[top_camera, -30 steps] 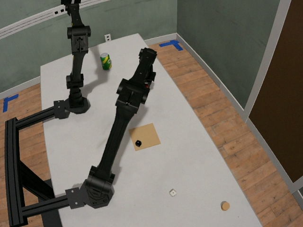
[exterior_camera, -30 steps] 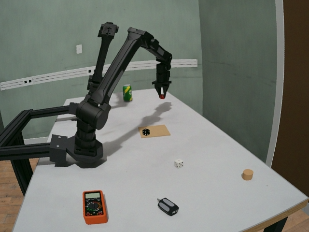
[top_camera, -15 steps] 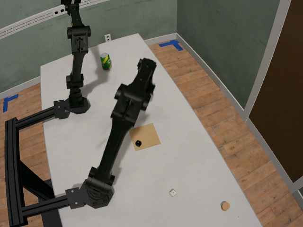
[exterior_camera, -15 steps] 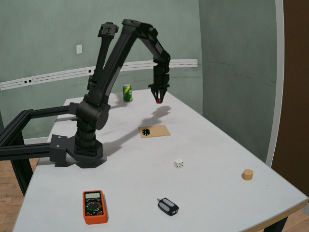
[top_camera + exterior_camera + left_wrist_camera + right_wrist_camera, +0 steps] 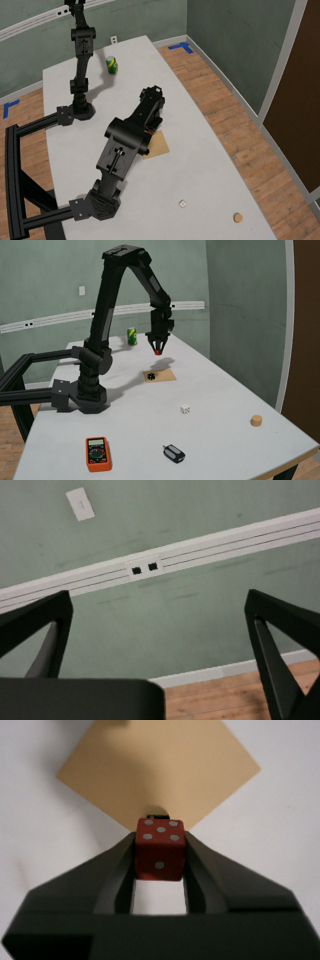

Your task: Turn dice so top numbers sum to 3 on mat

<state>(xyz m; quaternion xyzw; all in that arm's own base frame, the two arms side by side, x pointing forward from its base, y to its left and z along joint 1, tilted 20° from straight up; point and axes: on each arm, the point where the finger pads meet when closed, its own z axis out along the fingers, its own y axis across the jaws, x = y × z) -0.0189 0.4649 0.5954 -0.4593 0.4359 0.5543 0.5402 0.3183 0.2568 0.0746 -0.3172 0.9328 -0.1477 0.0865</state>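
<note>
Right now my right hand is 120 mm above the tan mat. Round my right hand: black device: 590 mm to the right, 100 mm below, 90 mm behind; then cork cylinder: 540 mm to the right, 230 mm ahead, 110 mm below; then red die: right at my right hand.
</note>
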